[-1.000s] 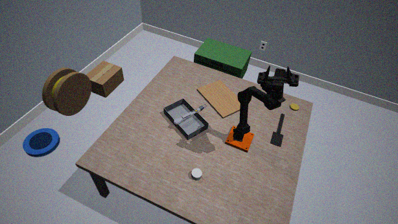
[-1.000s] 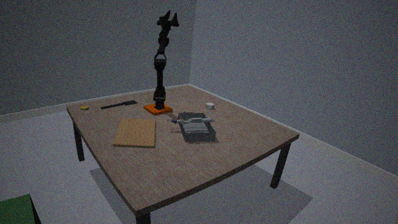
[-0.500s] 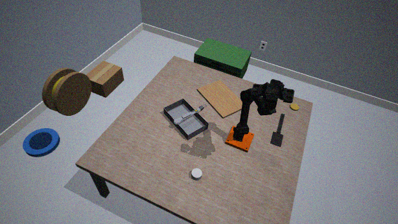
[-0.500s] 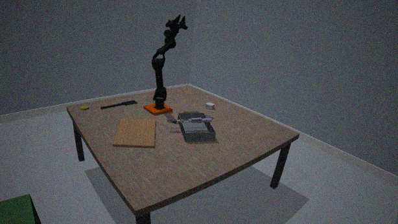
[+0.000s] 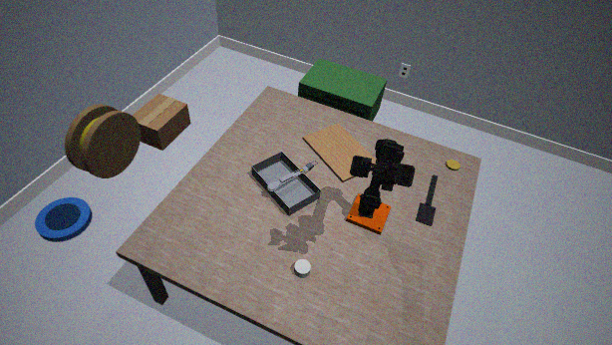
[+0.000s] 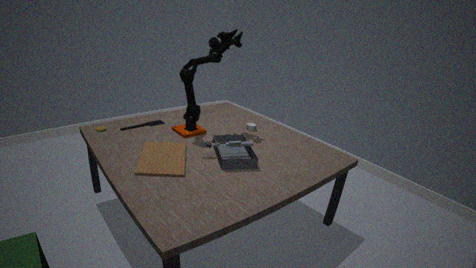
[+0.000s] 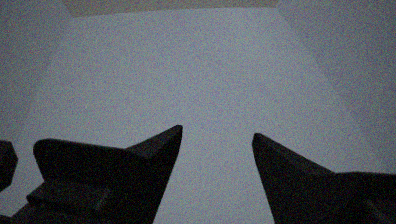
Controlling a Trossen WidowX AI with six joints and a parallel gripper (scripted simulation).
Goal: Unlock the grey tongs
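The yellow lock piece lies 59 cm below my gripper tip, 46 cm to the right of it and 28 cm ahead of it. Round my gripper tip: roasting tin 62 cm below, 40 cm to the right, 34 cm ahead; white puck 64 cm below, 16 cm ahead, 2 cm to the left; black spatula 65 cm below, 50 cm to the right, 34 cm behind.
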